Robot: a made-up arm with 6 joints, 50 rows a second.
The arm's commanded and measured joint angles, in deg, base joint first. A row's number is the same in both.
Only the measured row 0 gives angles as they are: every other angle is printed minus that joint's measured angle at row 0.
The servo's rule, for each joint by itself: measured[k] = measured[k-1] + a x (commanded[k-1-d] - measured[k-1]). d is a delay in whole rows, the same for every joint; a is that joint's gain. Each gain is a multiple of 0.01, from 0.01 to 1. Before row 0 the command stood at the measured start. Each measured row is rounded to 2 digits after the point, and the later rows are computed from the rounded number. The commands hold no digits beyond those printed.
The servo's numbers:
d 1
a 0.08 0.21 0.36 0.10 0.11 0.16
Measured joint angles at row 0:
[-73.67 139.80 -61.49 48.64 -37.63 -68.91]
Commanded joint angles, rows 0 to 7:
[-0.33 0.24 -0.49 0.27 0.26 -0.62]
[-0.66 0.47 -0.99 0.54 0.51 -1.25]
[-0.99 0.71 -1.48 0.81 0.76 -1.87]
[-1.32 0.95 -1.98 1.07 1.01 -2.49]
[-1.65 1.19 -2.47 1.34 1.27 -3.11]
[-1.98 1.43 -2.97 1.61 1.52 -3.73]
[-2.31 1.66 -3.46 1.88 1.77 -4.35]
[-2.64 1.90 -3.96 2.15 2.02 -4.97]
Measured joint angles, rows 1 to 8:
[0.00 0.00 0.00 0.00 0.00 0.00]
[-0.03 0.05 -0.18 0.03 0.03 -0.10]
[-0.08 0.14 -0.47 0.08 0.08 -0.28]
[-0.15 0.26 -0.83 0.15 0.15 -0.53]
[-0.24 0.40 -1.24 0.24 0.24 -0.84]
[-0.35 0.57 -1.68 0.35 0.35 -1.20]
[-0.48 0.75 -2.14 0.48 0.48 -1.60]
[-0.63 0.94 -2.62 0.62 0.62 -2.04]

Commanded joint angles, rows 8 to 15:
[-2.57 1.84 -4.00 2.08 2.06 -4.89]
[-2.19 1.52 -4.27 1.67 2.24 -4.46]
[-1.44 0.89 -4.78 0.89 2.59 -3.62]
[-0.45 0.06 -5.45 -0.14 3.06 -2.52]
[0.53 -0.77 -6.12 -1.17 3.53 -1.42]
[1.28 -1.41 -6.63 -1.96 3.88 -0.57]
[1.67 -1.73 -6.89 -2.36 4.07 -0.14]
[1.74 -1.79 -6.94 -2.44 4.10 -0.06]
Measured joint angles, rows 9 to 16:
[-0.79 1.14 -3.10 0.77 0.77 -2.51]
[-0.93 1.29 -3.42 0.90 0.91 -2.89]
[-1.03 1.34 -3.73 0.98 1.06 -3.14]
[-1.06 1.25 -4.11 0.97 1.23 -3.22]
[-1.01 1.00 -4.59 0.86 1.43 -3.11]
[-0.89 0.63 -5.14 0.66 1.66 -2.84]
[-0.72 0.20 -5.68 0.40 1.90 -2.48]
[-0.53 -0.21 -6.12 0.12 2.14 -2.11]

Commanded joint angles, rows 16 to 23:
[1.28 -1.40 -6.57 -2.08 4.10 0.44]
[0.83 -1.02 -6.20 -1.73 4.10 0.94]
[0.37 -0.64 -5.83 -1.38 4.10 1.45]
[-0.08 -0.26 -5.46 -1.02 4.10 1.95]
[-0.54 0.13 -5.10 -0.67 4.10 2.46]
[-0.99 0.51 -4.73 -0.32 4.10 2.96]
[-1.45 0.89 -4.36 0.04 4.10 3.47]
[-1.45 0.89 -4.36 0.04 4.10 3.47]
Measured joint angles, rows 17 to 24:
[-0.35 -0.54 -6.42 -0.14 2.36 -1.78]
[-0.22 -0.72 -6.47 -0.33 2.55 -1.42]
[-0.14 -0.78 -6.37 -0.47 2.72 -1.04]
[-0.10 -0.75 -6.18 -0.56 2.87 -0.64]
[-0.10 -0.65 -5.92 -0.61 3.01 -0.23]
[-0.14 -0.49 -5.62 -0.62 3.13 0.20]
[-0.21 -0.28 -5.30 -0.59 3.24 0.64]
[-0.31 -0.03 -4.96 -0.53 3.33 1.09]

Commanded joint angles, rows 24 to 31:
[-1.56 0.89 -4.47 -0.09 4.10 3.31]
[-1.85 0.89 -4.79 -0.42 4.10 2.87]
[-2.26 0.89 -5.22 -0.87 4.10 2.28]
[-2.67 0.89 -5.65 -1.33 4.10 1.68]
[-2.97 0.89 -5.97 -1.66 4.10 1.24]
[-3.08 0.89 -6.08 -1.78 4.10 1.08]
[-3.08 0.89 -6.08 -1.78 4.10 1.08]
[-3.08 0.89 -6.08 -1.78 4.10 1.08]
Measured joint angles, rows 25 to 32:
[-0.40 0.16 -4.74 -0.47 3.41 1.47]
[-0.49 0.31 -4.64 -0.43 3.49 1.76]
[-0.60 0.43 -4.69 -0.43 3.56 1.94]
[-0.73 0.53 -4.88 -0.47 3.62 1.99]
[-0.89 0.61 -5.16 -0.56 3.67 1.94]
[-1.06 0.67 -5.45 -0.67 3.72 1.83]
[-1.22 0.72 -5.68 -0.78 3.76 1.71]
[-1.37 0.76 -5.82 -0.88 3.80 1.61]

